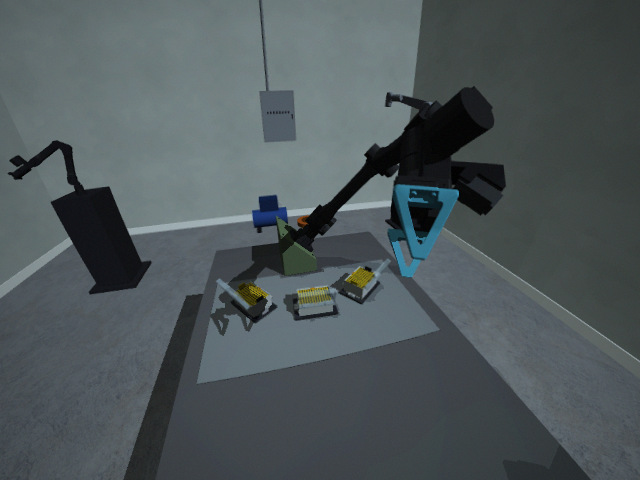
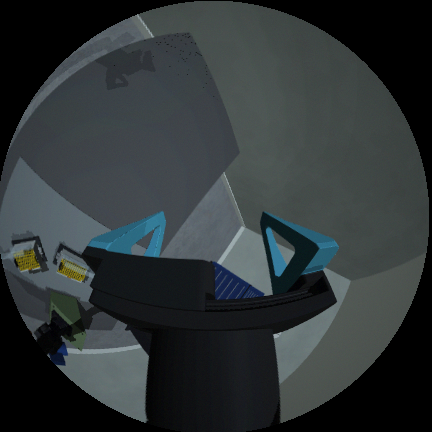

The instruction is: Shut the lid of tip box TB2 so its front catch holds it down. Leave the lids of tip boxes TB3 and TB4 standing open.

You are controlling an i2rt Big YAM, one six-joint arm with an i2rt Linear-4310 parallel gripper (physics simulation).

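Places are measured from the arm's base along level axes (x down, y right, z back), in metres.
Pixels of known places: gripper, fingertip midpoint: [image 1: 411, 269] [image 2: 212, 216]; arm's base, origin of the base link: [image 1: 300, 241] [image 2: 61, 322].
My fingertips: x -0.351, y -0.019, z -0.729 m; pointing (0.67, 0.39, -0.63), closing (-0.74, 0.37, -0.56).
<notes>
For each thing: its middle in the pictures, then the offset to it from my fingertips. "pt": a spot on its surface instead. Level surfaces: height alone.
- left box, surface spot: [image 1: 261, 298] pt dx +0.401, dy +0.217, dz +0.450 m
- middle box, surface spot: [image 1: 315, 306] pt dx +0.398, dy +0.042, dz +0.359 m
- light mat, its level: dx +0.466 m
- dark table, its level: dx +0.468 m
Three pale tip boxes with yellow tips stand on dark bases; no labels are readable, so I cannot tell which is TB2, TB3 or TB4. The left box [image 1: 261, 298] has its clear lid [image 1: 233, 293] tilted open to the left. The middle box [image 1: 315, 308] [image 2: 26, 260] shows its tips; its lid's exact pose is unclear. The right box [image 1: 360, 284] [image 2: 72, 270] has its lid [image 1: 382, 267] tilted open to the right. My gripper [image 1: 414, 267] [image 2: 212, 216] with blue fingers is open and empty, high above and to the right of the boxes, touching none.
The boxes stand on a light mat [image 1: 310, 346] [image 2: 50, 200] on the dark table [image 1: 351, 413] [image 2: 130, 130]. The green arm mount [image 1: 298, 261] [image 2: 70, 312] stands behind them. A dark pedestal [image 1: 100, 237] with another arm stands on the floor at left.
</notes>
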